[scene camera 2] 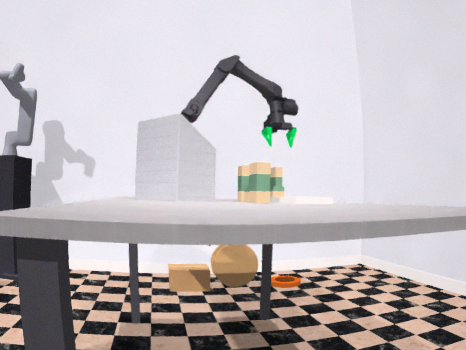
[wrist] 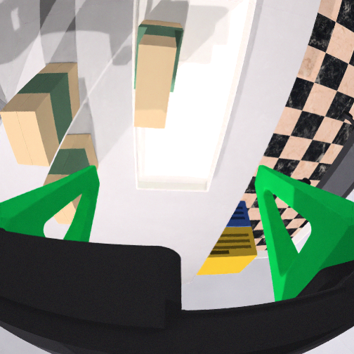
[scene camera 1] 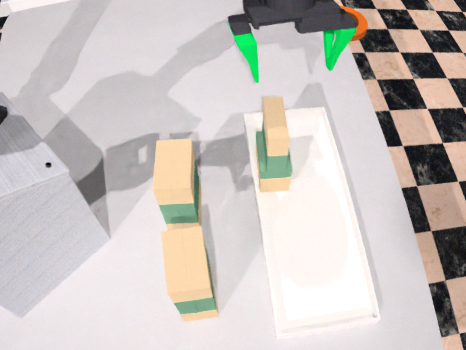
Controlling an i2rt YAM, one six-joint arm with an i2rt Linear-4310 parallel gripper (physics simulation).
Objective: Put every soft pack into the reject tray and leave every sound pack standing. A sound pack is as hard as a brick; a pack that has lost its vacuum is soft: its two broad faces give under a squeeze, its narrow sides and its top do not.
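Where they show: gripper, fingertip midpoint: [scene camera 2: 281,146] [scene camera 1: 293,74]; arm's base, origin of the base link: [scene camera 2: 176,135].
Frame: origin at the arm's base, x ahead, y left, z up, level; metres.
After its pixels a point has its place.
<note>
My gripper [scene camera 1: 293,75] {y 0.136, x 0.426, z -0.015 m} [scene camera 2: 281,146] {y 0.136, x 0.426, z -0.015 m} [wrist: 176,174] is open and empty, above and beyond the far end of the white reject tray [scene camera 1: 320,250] {y -0.002, x 0.485, z -0.243 m} [scene camera 2: 312,200] {y -0.132, x 0.486, z -0.236 m} [wrist: 195,125]. One tan pack with a green band [scene camera 1: 275,125] {y 0.124, x 0.407, z -0.103 m} [scene camera 2: 277,180] {y 0.099, x 0.405, z -0.159 m} [wrist: 156,82] stands upright at the far left of the tray; its green band sticks out past its top. Left of the tray stand a farther pack [scene camera 1: 174,172] {y 0.042, x 0.275, z -0.107 m} [scene camera 2: 243,182] {y 0.015, x 0.257, z -0.172 m} [wrist: 35,115] and a nearer pack [scene camera 1: 186,262] {y -0.083, x 0.307, z -0.107 m} [scene camera 2: 260,182] {y -0.120, x 0.302, z -0.176 m} [wrist: 70,161]. A finger partly hides the nearer one in the wrist view.
A large grey block [scene camera 1: 45,225] {y -0.051, x 0.109, z -0.105 m} [scene camera 2: 160,160] {y -0.100, x -0.043, z -0.107 m} under the arm's base stands left of the packs. The table [scene camera 2: 225,232] {y -0.976, x 0.141, z -0.254 m} has its right edge beyond the tray. A yellow and blue object [wrist: 230,245] shows past the table edge. Another arm [scene camera 2: 27,115] stands at the far left.
</note>
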